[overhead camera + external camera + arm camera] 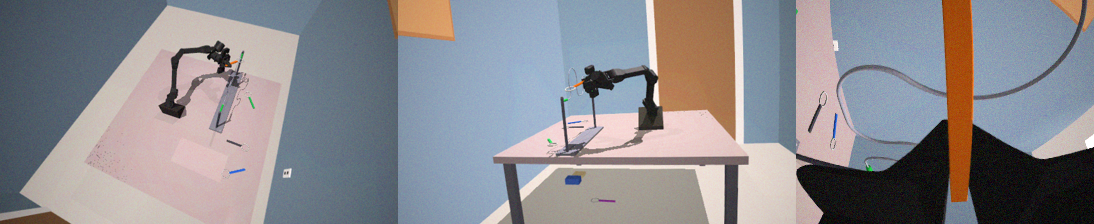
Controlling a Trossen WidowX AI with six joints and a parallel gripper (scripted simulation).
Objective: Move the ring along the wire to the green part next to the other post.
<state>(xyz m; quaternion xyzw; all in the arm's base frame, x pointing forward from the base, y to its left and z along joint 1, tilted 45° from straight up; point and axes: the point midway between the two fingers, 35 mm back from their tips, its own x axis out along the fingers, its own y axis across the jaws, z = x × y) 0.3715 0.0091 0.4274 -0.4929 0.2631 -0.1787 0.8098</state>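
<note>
My gripper tip is now 80 mm to the right of the orange-handled ring, 30 mm above it and 20 mm short of it. The rest, counted from my gripper tip: green-handled ring (370 mm below, 230 mm ahead, 20 mm to the left); dark-handled ring (430 mm to the right, 370 mm below, 210 mm ahead); blue-handled ring (650 mm to the right, 370 mm below, 180 mm ahead).
</note>
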